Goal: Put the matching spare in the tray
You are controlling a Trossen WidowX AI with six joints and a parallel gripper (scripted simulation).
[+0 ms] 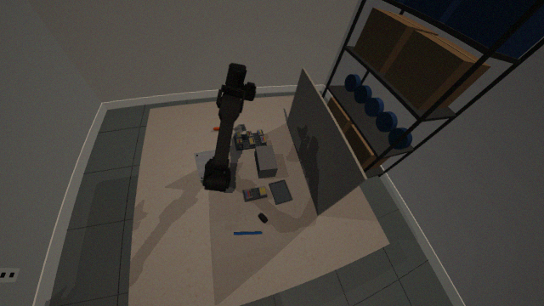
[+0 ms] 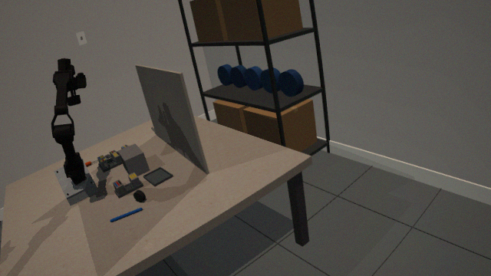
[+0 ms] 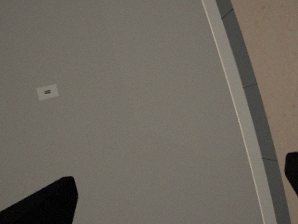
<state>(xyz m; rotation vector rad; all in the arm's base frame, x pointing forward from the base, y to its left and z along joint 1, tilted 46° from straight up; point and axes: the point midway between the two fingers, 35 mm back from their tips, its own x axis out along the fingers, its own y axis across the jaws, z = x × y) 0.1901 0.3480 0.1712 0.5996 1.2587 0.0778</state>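
Now: the grey spare 10 mm ahead of my gripper tip, 60 mm to the left of it and 430 mm below it. Round my gripper tip: rack: 80 mm ahead, 20 mm to the left, 460 mm below; tall grey board: 350 mm ahead, 220 mm to the right, 240 mm below; grey mounted unit: 110 mm ahead, 170 mm to the right, 420 mm below.
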